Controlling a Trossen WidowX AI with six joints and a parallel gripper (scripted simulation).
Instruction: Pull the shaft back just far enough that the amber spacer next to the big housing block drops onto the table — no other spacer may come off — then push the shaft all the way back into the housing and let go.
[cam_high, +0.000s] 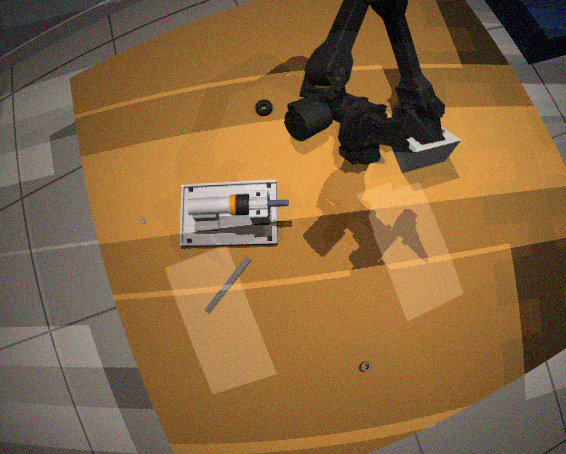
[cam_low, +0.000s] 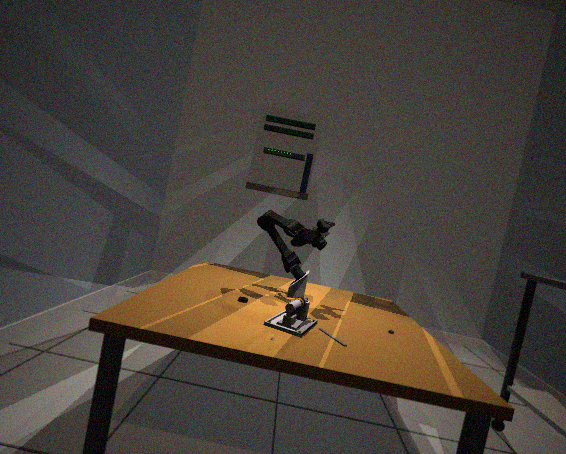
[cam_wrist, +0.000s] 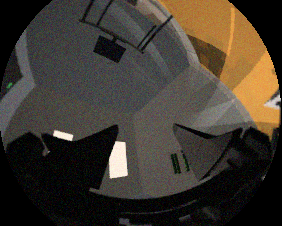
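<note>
Now: gripper tip 310 mm short of the dark spacer, 60 mm to the left of it and 320 mm above it. From my gripper tip the other things lie so: flat grey bar: 390 mm ahead, 100 mm to the left, 400 mm below; then grey shaft: 310 mm ahead, 60 mm to the right, 320 mm below; then amber spacer: 340 mm ahead, 60 mm to the right, 320 mm below.
</note>
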